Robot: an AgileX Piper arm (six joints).
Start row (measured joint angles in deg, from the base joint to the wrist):
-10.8, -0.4, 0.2, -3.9, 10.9, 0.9
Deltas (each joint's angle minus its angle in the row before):
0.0, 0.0, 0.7, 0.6, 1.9, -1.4
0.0, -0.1, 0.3, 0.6, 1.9, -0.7
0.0, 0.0, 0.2, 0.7, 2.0, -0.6
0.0, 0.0, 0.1, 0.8, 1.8, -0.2
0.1, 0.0, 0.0, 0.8, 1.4, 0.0
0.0, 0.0, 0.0, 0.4, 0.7, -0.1
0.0, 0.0, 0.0, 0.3, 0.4, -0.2
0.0, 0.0, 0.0, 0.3, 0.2, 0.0
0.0, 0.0, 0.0, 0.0, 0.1, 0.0
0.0, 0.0, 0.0, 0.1, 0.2, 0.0
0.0, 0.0, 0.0, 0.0, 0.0, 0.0
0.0, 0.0, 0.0, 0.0, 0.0, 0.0
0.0, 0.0, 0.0, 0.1, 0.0, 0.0
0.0, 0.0, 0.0, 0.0, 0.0, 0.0
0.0, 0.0, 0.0, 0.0, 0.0, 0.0
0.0, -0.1, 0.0, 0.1, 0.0, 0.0
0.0, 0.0, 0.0, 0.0, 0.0, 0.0
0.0, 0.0, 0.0, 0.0, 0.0, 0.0
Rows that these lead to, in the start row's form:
-10.8, -0.4, 0.9, -3.3, 12.8, -0.5
-10.8, -0.5, 1.2, -2.7, 14.7, -1.2
-10.8, -0.5, 1.4, -2.0, 16.7, -1.8
-10.8, -0.5, 1.5, -1.2, 18.5, -2.0
-10.7, -0.5, 1.5, -0.4, 19.9, -2.0
-10.7, -0.5, 1.5, 0.0, 20.6, -2.1
-10.7, -0.5, 1.5, 0.3, 21.0, -2.3
-10.7, -0.5, 1.5, 0.6, 21.2, -2.3
-10.7, -0.5, 1.5, 0.6, 21.3, -2.3
-10.7, -0.5, 1.5, 0.7, 21.5, -2.3
-10.7, -0.5, 1.5, 0.7, 21.5, -2.3
-10.7, -0.5, 1.5, 0.7, 21.5, -2.3
-10.7, -0.5, 1.5, 0.8, 21.5, -2.3
-10.7, -0.5, 1.5, 0.8, 21.5, -2.3
-10.7, -0.5, 1.5, 0.8, 21.5, -2.3
-10.7, -0.6, 1.5, 0.9, 21.5, -2.3
-10.7, -0.6, 1.5, 0.9, 21.5, -2.3
-10.7, -0.6, 1.5, 0.9, 21.5, -2.3

